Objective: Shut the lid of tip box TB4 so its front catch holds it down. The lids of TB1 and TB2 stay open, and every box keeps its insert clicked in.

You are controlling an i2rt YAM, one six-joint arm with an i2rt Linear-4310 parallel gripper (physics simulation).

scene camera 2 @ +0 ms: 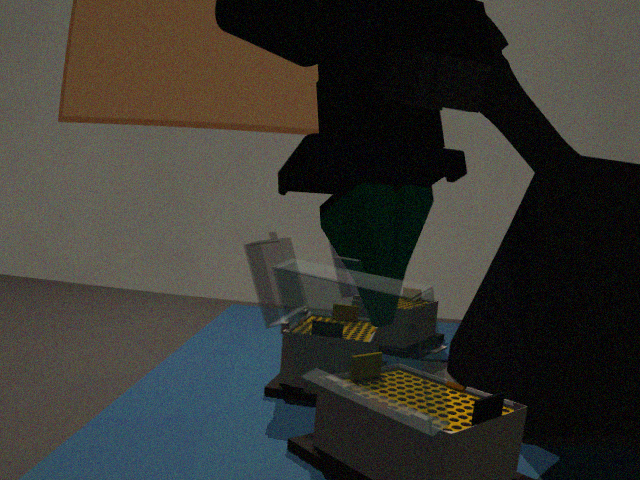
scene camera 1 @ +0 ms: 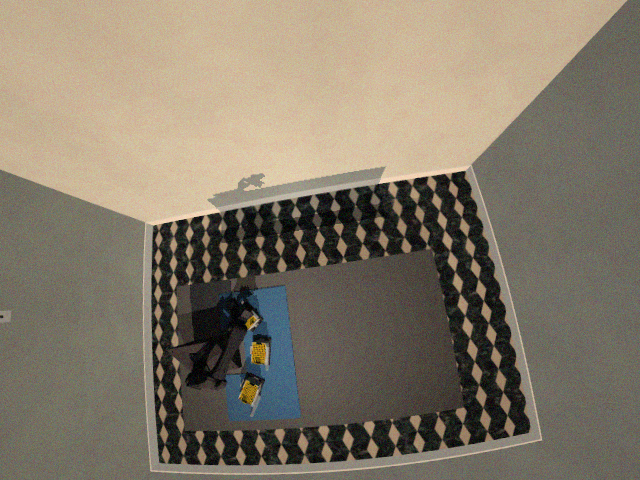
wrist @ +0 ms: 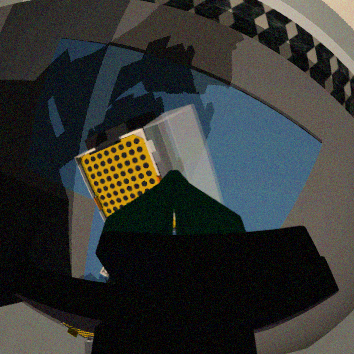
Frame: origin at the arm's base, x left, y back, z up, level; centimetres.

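Seen in the pictures: gripper, fingertip midpoint: [scene camera 2: 382, 326] [wrist: 173, 177]; arm's base, origin of the base link: [scene camera 2: 631, 288] [scene camera 1: 200, 362].
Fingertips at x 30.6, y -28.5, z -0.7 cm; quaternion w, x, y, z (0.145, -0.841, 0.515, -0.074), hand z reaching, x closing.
Note:
Offsets run from my fingertips to a thing's top centre. "spot": to the spot under its first point. Level surfaces: height alone.
TB4 @[dx -5.7, dy +3.1, dz -4.2 cm] [scene camera 1: 252, 322] [scene camera 2: 413, 325] [wrist: 117, 172] is the far box with a yellow perforated insert seated inside. Its clear lid @[spot: dx +2.7, dy -0.1, dz +2.7 cm] [wrist: 197, 150] stands open on the right in the wrist view. My gripper [scene camera 2: 383, 321] [wrist: 173, 177] is shut and empty, fingertips pointing down. In the wrist view they overlap TB4's lower right corner and part of the lid; their height above it is unclear. TB2 [scene camera 1: 259, 352] [scene camera 2: 330, 356] is the middle box and TB1 [scene camera 1: 250, 392] [scene camera 2: 413, 454] the nearest in scene camera 2. Both lids are open and their yellow inserts sit inside. TB4's catch is hidden.
The boxes stand in a row on a blue mat @[dz -11.6 cm] [scene camera 1: 283, 361] [scene camera 2: 180, 392] [wrist: 250, 130] on a grey surface @[dz -12.0 cm] [scene camera 1: 372, 335]. The dark arm reaches over the mat from the left in scene camera 1. An orange board [scene camera 2: 180, 62] hangs on the wall.

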